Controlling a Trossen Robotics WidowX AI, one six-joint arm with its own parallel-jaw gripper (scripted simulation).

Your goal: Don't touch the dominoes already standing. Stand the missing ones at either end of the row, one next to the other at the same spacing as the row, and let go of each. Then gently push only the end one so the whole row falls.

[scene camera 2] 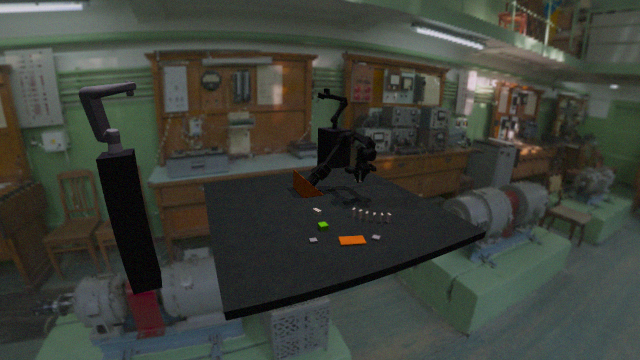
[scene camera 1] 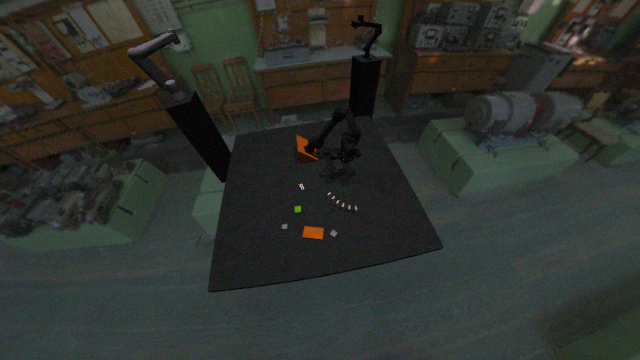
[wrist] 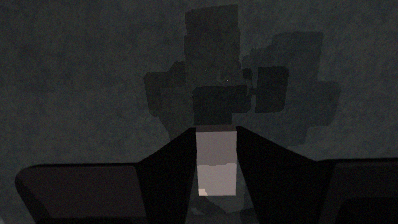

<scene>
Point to a pale domino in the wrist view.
216,144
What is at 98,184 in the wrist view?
The gripper.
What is the gripper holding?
A pale domino.
</scene>
